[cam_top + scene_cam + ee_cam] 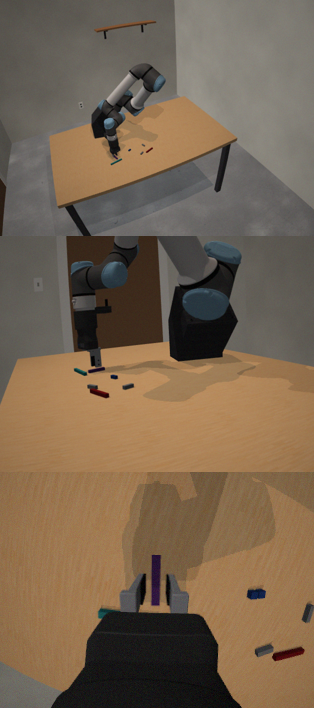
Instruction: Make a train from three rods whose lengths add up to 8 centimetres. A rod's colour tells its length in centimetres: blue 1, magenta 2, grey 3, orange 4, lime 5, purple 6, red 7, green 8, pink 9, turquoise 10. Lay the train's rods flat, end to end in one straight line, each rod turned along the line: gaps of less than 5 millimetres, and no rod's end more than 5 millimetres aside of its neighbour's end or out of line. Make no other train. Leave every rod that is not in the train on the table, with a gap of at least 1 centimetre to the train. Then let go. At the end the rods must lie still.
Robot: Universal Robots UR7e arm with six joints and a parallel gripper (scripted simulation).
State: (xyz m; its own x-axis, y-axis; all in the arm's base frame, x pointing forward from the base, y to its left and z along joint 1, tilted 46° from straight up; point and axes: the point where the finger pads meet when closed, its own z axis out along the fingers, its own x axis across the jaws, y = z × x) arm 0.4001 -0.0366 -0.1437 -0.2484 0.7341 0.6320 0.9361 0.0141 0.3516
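Right now my hand is 30 mm above the purple rod. Also, from my hand: red rod (270 mm to the left, 60 mm ahead, 30 mm below); turquoise rod (60 mm ahead, 30 mm below, 10 mm to the right).
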